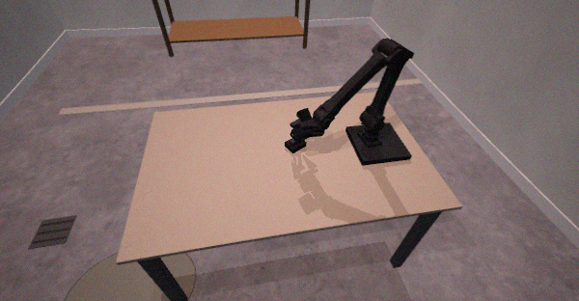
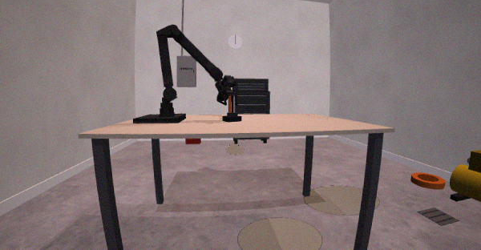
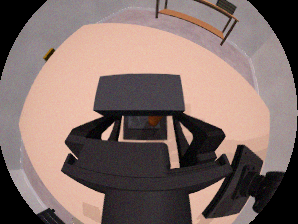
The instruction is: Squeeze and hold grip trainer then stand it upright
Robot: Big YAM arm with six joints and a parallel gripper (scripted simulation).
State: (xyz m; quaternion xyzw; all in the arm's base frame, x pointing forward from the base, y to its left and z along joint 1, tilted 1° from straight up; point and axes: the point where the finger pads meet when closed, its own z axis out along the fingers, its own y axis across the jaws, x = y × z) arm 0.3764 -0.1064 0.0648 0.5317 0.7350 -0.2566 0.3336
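My hand is 1 cm short of the grip trainer and 1 cm above it.
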